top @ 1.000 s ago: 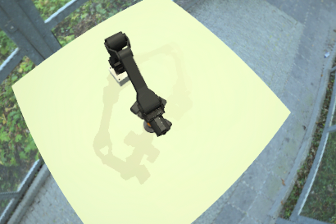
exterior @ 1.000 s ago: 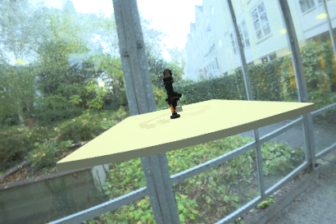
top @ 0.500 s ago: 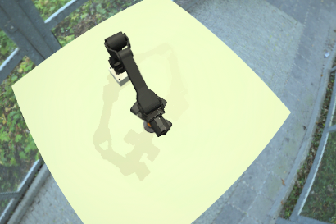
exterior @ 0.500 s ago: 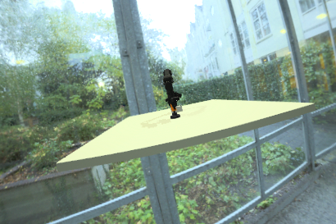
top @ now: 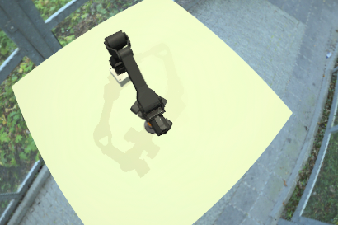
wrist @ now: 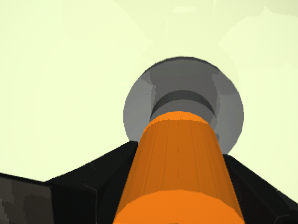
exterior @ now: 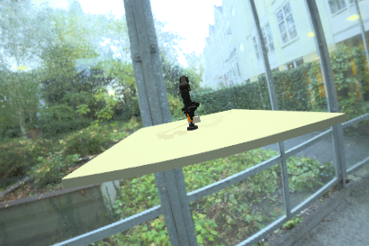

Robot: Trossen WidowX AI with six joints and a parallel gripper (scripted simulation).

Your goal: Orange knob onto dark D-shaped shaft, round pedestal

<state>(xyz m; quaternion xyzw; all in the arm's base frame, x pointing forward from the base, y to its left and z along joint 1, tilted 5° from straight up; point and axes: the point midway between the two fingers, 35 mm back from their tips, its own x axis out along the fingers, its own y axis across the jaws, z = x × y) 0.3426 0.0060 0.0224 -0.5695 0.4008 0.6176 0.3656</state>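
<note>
The orange knob is 2 cm above my gripper tip. Also, from my gripper tip: pedestal 4 cm below.
</note>
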